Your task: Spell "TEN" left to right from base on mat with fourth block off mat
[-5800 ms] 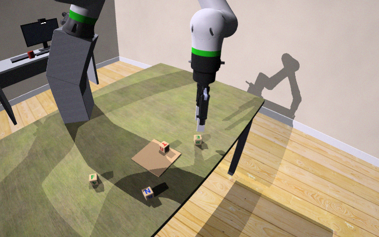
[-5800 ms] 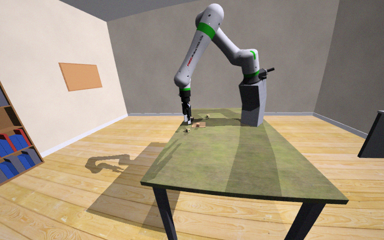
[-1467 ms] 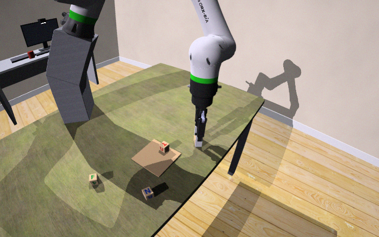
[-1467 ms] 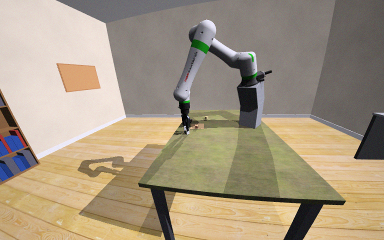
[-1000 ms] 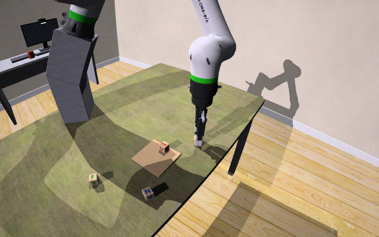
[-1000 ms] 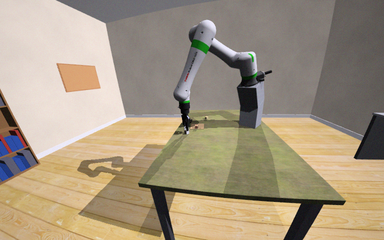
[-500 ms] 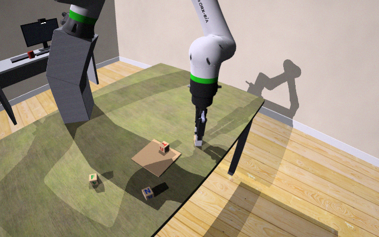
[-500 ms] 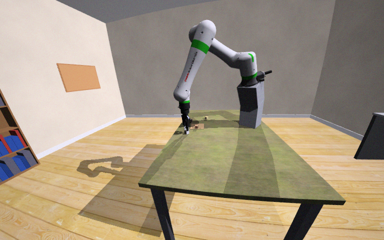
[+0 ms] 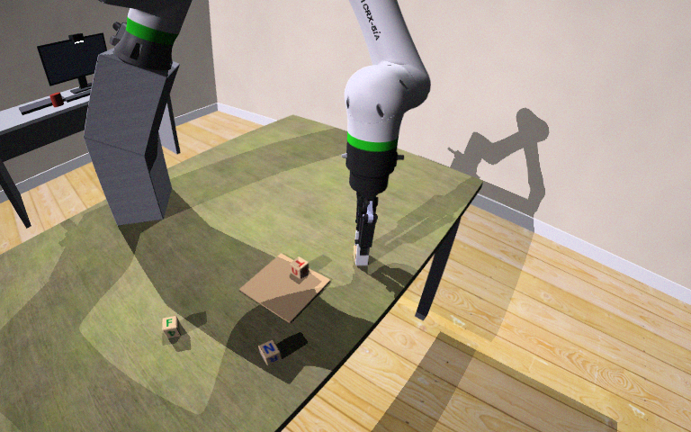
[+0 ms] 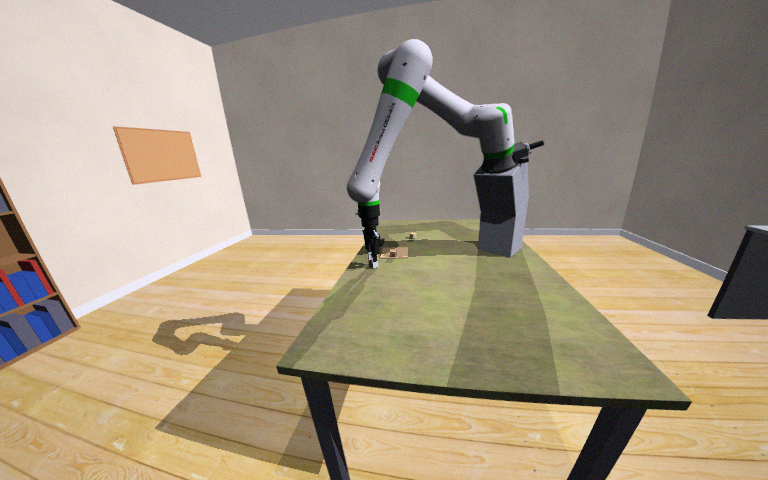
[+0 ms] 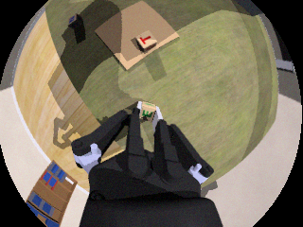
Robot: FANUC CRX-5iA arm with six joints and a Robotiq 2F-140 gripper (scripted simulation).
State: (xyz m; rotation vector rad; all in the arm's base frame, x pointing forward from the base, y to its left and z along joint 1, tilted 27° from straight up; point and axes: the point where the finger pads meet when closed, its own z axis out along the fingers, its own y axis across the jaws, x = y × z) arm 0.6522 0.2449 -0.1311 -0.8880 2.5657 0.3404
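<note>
My hand is 70 mm past the mat, 170 mm to the left of it and 30 mm above it. Round my hand: N block 30 mm ahead, 310 mm to the right, 20 mm below; F block 150 mm behind, 420 mm to the right, 20 mm below.
</note>
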